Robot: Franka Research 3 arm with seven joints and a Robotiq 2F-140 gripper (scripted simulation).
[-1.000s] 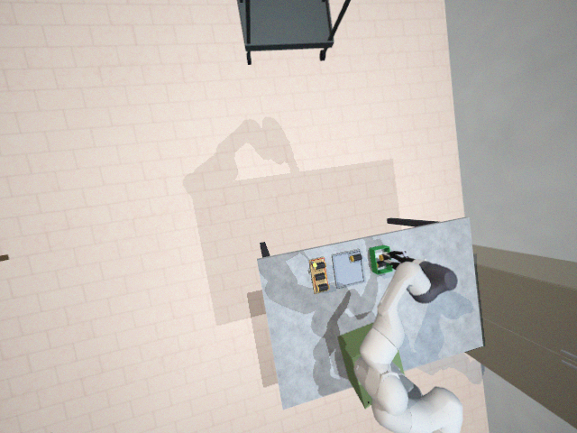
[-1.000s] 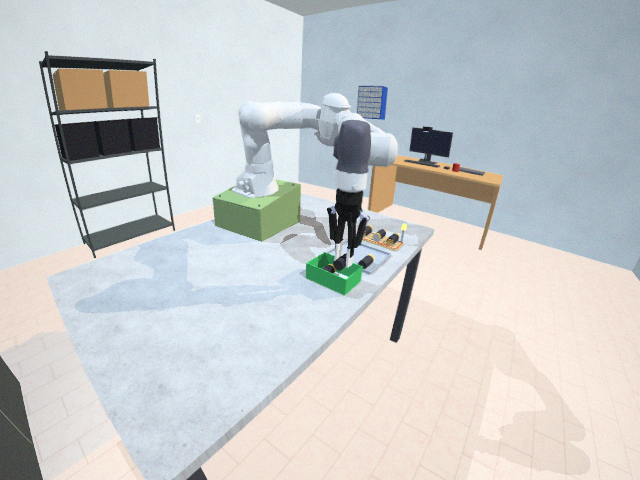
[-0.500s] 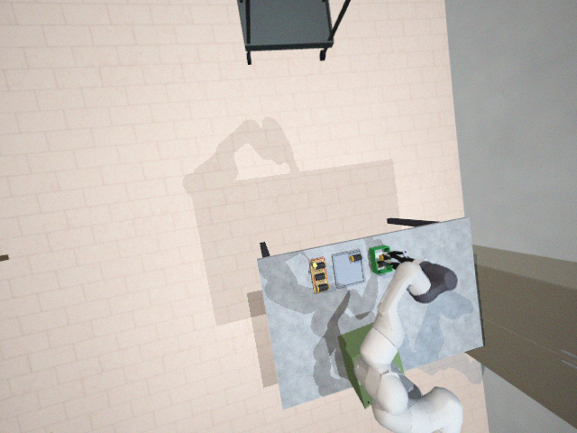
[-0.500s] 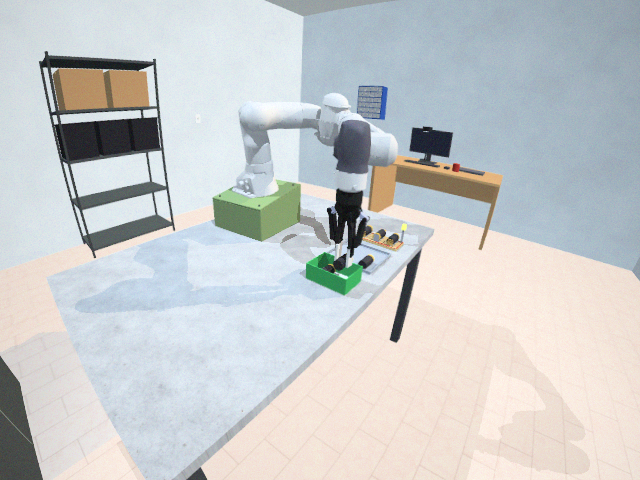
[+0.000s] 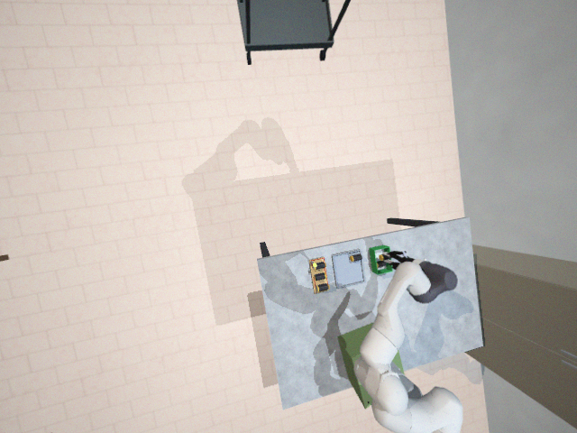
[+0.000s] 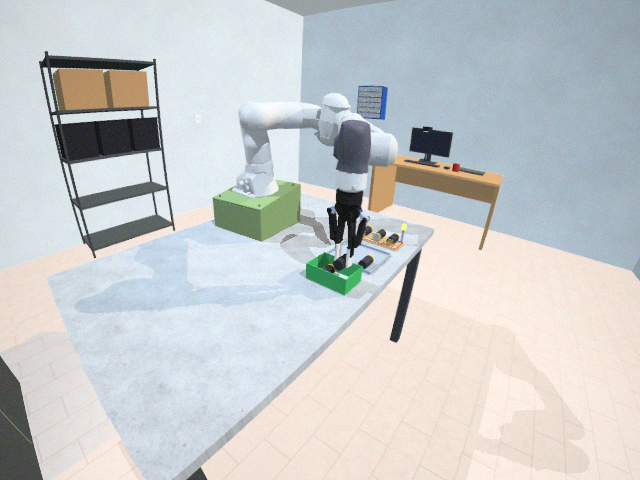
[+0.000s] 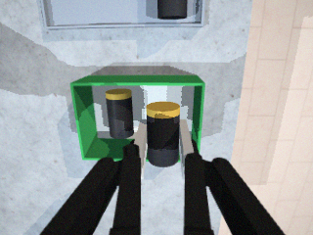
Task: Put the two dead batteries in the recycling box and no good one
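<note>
Now: the green recycling box 30 mm behind my hand and 90 mm below it. Round my hand: grey tray 30 mm behind, 210 mm to the left, 100 mm below; post 90 mm ahead, 420 mm to the left, 70 mm below.
</note>
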